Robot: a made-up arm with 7 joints.
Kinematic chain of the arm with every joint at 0, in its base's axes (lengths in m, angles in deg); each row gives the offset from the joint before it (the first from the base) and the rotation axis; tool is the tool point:
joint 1: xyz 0 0 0.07 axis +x
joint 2: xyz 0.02 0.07 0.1 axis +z
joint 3: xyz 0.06 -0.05 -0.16 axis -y
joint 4: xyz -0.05 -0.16 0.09 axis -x
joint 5: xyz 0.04 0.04 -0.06 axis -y
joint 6: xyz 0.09 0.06 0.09 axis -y
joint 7: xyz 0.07 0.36 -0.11 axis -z
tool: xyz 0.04 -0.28 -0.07
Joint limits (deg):
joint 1: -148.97..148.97
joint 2: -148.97..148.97
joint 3: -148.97..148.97
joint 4: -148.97..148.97
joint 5: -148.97..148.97
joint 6: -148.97..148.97
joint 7: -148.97..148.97
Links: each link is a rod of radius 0.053 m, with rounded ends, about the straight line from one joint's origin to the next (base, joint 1, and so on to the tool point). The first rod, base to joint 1, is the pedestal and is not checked.
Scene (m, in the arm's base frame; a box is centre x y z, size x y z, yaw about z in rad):
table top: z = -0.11
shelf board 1: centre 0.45 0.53 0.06 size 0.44 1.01 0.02 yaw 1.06
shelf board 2: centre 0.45 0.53 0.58 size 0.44 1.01 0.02 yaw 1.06
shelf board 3: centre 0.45 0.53 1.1 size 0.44 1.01 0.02 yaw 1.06
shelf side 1: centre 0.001 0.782 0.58 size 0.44 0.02 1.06 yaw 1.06
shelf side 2: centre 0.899 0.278 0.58 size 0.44 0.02 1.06 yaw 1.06
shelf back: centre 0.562 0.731 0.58 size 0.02 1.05 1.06 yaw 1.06
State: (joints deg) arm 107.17 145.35 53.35 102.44 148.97 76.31 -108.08
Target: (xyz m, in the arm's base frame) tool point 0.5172 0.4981 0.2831
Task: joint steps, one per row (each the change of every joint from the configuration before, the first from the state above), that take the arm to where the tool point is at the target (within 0.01 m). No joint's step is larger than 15 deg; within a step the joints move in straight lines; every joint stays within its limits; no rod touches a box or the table.
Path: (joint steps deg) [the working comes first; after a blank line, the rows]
Joints at the target: 105.07 136.36 16.37 99.66 138.42 68.05 -79.24
Straight joint move there: touches shelf board 2.

1: 5.63 0.72 3.32 -6.51 -0.60 -3.22 14.04
2: 5.64 0.73 3.32 -6.52 -0.60 -3.21 14.04
3: 5.63 0.72 3.32 -6.51 -0.60 -3.22 14.05
4: 5.63 0.73 3.32 -6.51 -0.60 -3.21 14.04
5: 5.64 0.72 3.32 -6.51 -0.60 -3.22 14.04
6: 0.01 0.00 -12.48 6.10 -3.73 -1.38 1.36
7: 0.01 0.00 -12.48 6.11 -3.72 -1.37 1.36
8: 0.01 0.00 -12.47 6.11 -3.73 -1.38 1.36
9: 0.01 0.00 -12.48 6.11 -3.73 -1.37 1.36
10: 0.01 0.00 -12.48 6.11 -3.73 -1.38 1.36
11: -7.58 -3.15 2.20 -0.19 2.77 3.68 -12.05
12: -7.58 -3.16 2.20 -0.19 2.78 3.67 -12.04
13: -7.58 -3.15 2.20 -0.19 2.77 3.68 -12.04
14: -7.58 -3.15 2.21 -0.19 2.77 3.67 -12.04

